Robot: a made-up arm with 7 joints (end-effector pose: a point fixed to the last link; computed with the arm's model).
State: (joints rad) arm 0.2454 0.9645 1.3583 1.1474 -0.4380 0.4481 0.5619
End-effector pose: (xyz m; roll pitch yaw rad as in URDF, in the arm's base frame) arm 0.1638 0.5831 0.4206 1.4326 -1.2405 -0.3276
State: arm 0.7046 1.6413 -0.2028 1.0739 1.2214 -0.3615 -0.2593
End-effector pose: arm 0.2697 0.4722 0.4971 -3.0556 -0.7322 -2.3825
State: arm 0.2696 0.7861 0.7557 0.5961 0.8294 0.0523 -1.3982
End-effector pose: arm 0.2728 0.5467 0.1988 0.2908 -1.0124 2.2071
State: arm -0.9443 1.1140 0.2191 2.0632 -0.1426 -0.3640 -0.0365
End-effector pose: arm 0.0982 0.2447 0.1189 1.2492 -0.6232 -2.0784
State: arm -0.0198 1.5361 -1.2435 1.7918 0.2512 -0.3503 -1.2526
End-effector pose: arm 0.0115 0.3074 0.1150 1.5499 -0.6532 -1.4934
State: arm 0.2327 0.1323 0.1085 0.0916 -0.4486 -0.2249 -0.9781
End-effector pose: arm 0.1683 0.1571 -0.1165 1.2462 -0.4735 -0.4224
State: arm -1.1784 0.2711 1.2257 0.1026 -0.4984 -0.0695 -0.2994
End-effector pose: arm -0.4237 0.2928 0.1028 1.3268 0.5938 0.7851
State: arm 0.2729 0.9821 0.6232 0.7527 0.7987 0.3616 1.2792
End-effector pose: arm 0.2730 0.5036 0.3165 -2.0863 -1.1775 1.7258
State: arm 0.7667 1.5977 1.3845 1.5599 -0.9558 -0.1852 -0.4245
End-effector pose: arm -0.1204 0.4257 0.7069 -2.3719 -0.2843 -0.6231
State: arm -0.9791 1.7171 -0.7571 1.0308 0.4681 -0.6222 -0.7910
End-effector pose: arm -0.0680 0.5445 0.1817 0.8997 0.0121 -1.2996
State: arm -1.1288 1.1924 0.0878 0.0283 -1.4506 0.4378 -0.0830
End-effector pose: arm -0.1932 0.6286 0.3125 -1.5859 0.6412 3.0617
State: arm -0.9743 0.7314 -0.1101 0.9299 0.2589 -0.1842 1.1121
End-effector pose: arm -0.1801 0.3103 0.0220 -0.7865 -0.0714 -0.4459
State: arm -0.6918 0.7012 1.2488 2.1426 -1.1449 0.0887 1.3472
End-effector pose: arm 0.1252 0.4088 0.3261 0.9753 0.5232 -0.7351
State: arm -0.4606 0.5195 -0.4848 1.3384 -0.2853 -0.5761 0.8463
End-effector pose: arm -0.0102 0.1487 -0.0241 -0.0505 -1.0543 -1.6354
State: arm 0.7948 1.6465 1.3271 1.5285 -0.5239 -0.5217 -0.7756
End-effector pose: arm -0.1093 0.3986 0.7278 -1.8735 0.2114 -0.8380
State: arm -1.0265 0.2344 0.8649 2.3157 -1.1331 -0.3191 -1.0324
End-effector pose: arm 0.0855 0.3186 0.2065 2.4795 0.3595 -1.5152
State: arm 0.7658 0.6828 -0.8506 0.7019 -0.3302 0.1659 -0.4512
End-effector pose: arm 0.3701 0.3033 0.0855 1.6367 -0.0984 -1.2418
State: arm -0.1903 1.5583 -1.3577 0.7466 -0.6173 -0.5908 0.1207
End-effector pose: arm -0.0780 0.6141 0.2430 -0.5368 0.1193 -2.0706
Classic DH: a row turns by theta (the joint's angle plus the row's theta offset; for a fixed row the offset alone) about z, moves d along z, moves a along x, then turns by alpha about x. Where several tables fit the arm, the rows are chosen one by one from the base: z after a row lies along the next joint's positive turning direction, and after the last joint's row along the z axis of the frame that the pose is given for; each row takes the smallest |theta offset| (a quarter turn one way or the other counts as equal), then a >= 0, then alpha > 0; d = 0 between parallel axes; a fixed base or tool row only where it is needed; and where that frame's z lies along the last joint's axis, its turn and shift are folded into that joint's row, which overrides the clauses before.
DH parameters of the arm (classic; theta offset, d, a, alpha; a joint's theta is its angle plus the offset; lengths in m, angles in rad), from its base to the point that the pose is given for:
base (fixed): 0 0.3918 -0.0001 1.5708
joint 1: 1.5708 -0.1452 0.0096 1.5708
joint 2: -1.5708 0.0077 0.0194 -1.5708
joint 3: -1.5708 -0.253 0.0116 1.5708
joint 4: 0 0.0526 0.0239 -1.5708
joint 5: 0 -0.2741 -0.0233 -1.5708
joint 6: -1.5708 -0.0367 0.0166 1.5708
joint 7: -1.5708 -0.0048 0.0284 -1.5708
tool (fixed): 1.5708 -0.0138 0 0

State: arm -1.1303 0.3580 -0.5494 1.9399 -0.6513 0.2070 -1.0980
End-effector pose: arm -0.0975 0.0247 0.1061 1.2704 -0.6433 -1.0933
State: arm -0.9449 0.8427 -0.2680 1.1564 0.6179 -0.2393 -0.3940
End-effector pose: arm -0.1172 0.2809 -0.0060 0.5776 -0.3521 -0.2907
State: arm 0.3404 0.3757 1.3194 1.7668 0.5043 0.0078 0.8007
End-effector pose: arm 0.1943 0.4179 0.3959 3.1329 -0.6084 -2.7002
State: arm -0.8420 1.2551 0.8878 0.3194 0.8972 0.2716 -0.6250
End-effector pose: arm 0.0603 0.6510 0.2030 1.5595 -0.8273 0.5748
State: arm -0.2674 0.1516 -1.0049 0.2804 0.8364 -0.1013 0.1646
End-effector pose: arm -0.1419 0.0596 -0.0888 -0.2690 0.0006 -0.1631
